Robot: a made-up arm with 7 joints. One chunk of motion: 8 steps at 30 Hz.
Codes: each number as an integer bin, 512 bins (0 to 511) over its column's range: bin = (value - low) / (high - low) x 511, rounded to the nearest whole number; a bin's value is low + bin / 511 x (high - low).
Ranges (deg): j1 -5..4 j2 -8..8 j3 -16..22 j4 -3..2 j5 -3..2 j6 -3..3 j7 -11..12
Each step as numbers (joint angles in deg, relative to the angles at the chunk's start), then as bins.
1 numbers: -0.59 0.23 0.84 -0.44 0.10 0.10 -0.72
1 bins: 250 263 226 262 317 264 228
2 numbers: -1.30 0.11 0.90 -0.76 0.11 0.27 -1.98
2 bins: 210 259 227 229 318 278 200
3 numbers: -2.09 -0.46 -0.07 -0.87 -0.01 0.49 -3.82
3 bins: 165 241 214 218 306 297 160
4 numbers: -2.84 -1.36 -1.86 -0.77 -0.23 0.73 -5.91
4 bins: 123 212 190 228 283 318 113
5 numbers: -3.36 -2.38 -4.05 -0.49 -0.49 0.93 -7.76
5 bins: 93 179 161 257 257 335 72
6 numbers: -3.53 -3.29 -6.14 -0.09 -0.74 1.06 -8.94
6 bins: 83 150 133 297 231 346 46
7 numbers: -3.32 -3.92 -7.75 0.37 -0.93 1.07 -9.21
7 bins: 95 130 111 344 212 347 40
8 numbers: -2.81 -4.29 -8.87 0.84 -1.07 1.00 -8.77
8 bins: 124 118 96 392 197 341 50
